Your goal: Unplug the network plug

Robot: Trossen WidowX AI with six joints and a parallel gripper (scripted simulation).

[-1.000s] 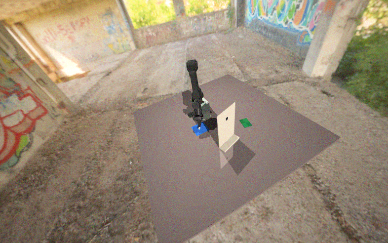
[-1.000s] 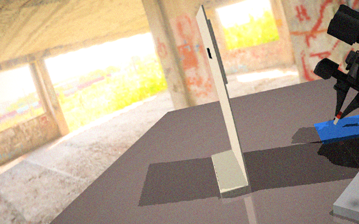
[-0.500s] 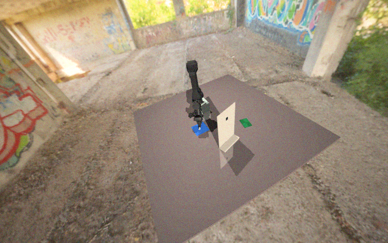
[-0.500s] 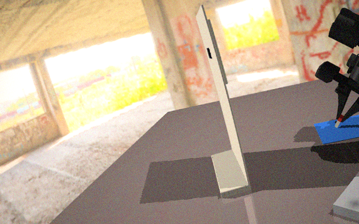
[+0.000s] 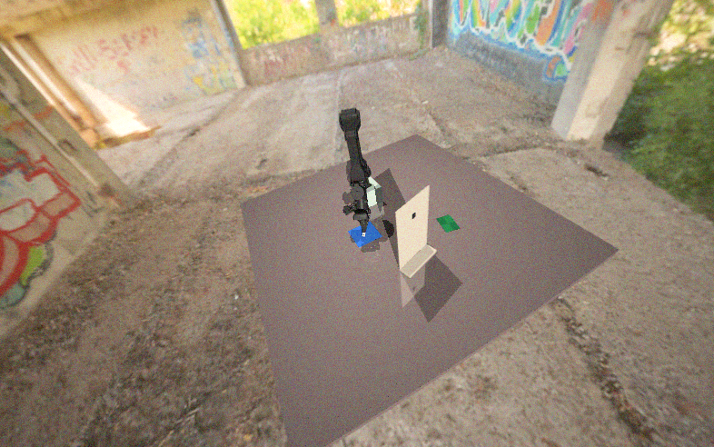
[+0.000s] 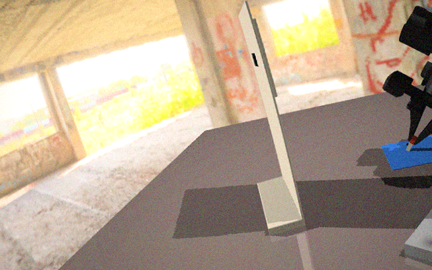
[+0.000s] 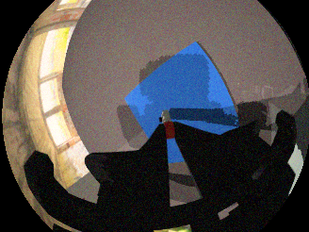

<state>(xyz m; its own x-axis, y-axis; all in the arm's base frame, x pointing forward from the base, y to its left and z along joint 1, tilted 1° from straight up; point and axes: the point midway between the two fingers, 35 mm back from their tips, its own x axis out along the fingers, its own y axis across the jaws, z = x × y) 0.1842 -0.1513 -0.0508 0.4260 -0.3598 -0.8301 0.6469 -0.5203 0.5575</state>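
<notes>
My gripper tip is now right at the network plug. The rest, counted from my gripper tip: upright cream panel: 25 cm ahead, 7 cm to the left, 12 cm above; then flat pale grey block: 7 cm ahead, 25 cm to the left, 1 cm below; then blue marked square: 1 cm behind, 2 cm below.
</notes>
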